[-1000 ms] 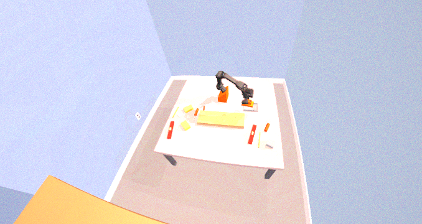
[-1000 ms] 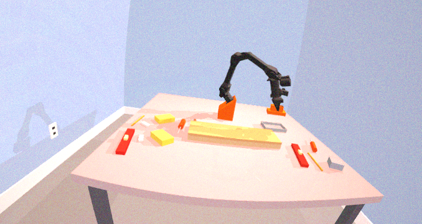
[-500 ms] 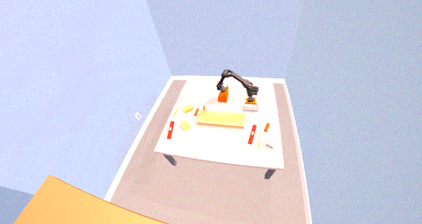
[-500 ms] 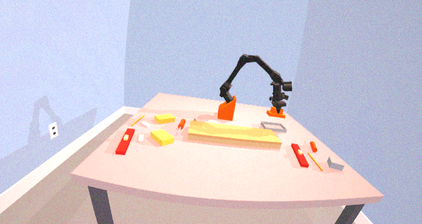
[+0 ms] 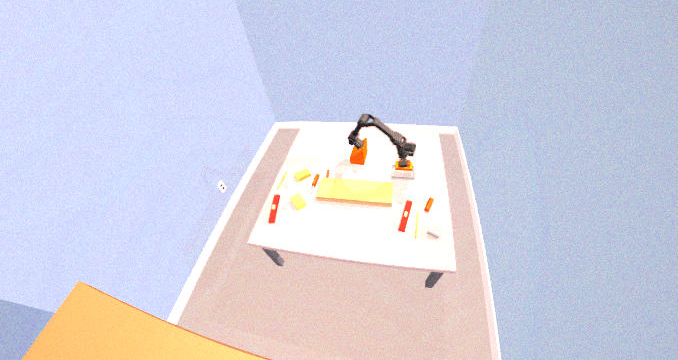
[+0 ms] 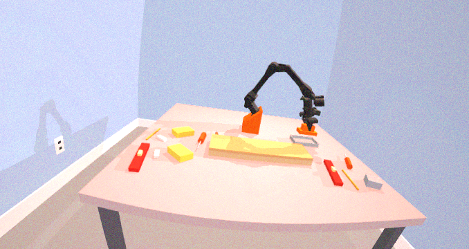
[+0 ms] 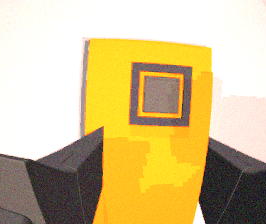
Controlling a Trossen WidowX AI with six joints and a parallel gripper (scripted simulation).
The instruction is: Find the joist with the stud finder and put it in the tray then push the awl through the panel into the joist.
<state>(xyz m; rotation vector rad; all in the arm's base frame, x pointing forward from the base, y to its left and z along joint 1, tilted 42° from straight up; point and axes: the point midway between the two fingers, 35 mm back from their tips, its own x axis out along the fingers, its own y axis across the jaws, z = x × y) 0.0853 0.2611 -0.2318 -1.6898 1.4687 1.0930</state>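
Now: the grey-rimmed tray 8 cm below my gripper tip and 1 cm to the right of it. The rest, counted from my gripper tip: stud finder: 2 cm above, 1 cm to the left; grey bracket: 43 cm ahead, 27 cm to the left, 7 cm below.
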